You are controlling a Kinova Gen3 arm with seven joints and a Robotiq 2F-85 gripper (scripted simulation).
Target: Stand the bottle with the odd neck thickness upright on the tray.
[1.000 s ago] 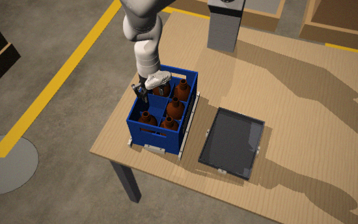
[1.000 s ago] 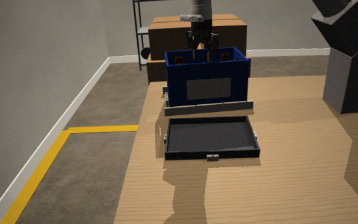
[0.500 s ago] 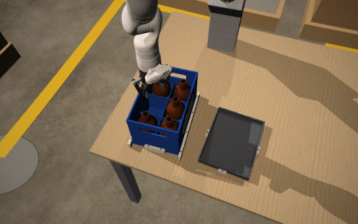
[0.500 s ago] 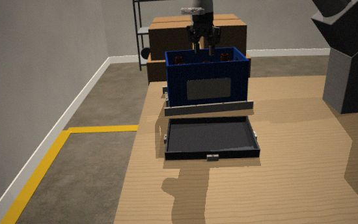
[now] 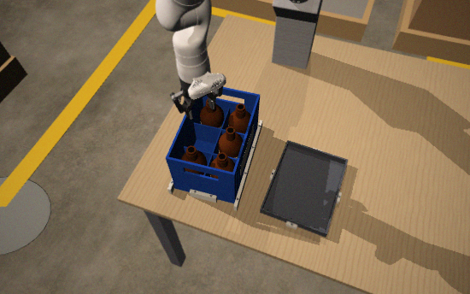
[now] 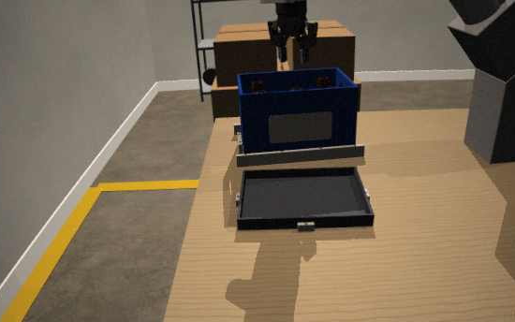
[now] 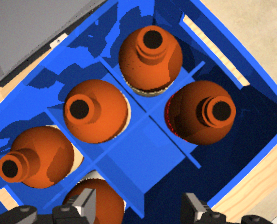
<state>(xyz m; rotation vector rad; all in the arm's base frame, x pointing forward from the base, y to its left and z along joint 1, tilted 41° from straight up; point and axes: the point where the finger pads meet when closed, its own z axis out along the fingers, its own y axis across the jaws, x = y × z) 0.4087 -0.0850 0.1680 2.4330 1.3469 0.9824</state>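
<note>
My hand is 40 mm to the right of the blue crate and 140 mm above it. The rest, counted from my hand: dark grey tray 60 mm behind, 310 mm to the left, 210 mm below.
</note>
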